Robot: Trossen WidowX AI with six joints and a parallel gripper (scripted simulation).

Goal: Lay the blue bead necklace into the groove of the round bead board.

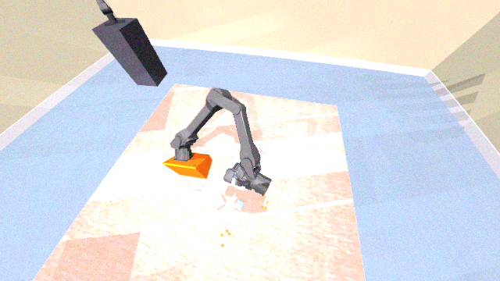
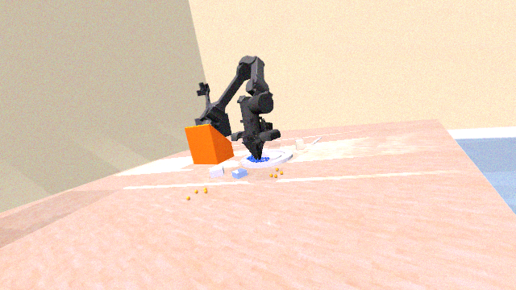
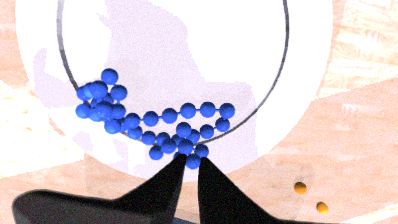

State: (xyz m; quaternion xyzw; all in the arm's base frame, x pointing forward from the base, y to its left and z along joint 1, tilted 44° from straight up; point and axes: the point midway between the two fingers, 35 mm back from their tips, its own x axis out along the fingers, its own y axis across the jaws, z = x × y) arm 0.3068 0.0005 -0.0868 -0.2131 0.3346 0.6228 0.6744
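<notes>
Right now my gripper tip is 8 cm to the right of the round white bead board, 1 cm past it and 1 cm above it. The rest, counted from my gripper tip: white block: 11 cm behind, 9 cm to the right, 1 cm below; light blue cube: 9 cm to the right, 2 cm behind, 1 cm below; beige cube: 21 cm to the left, 7 cm ahead, 1 cm below.
</notes>
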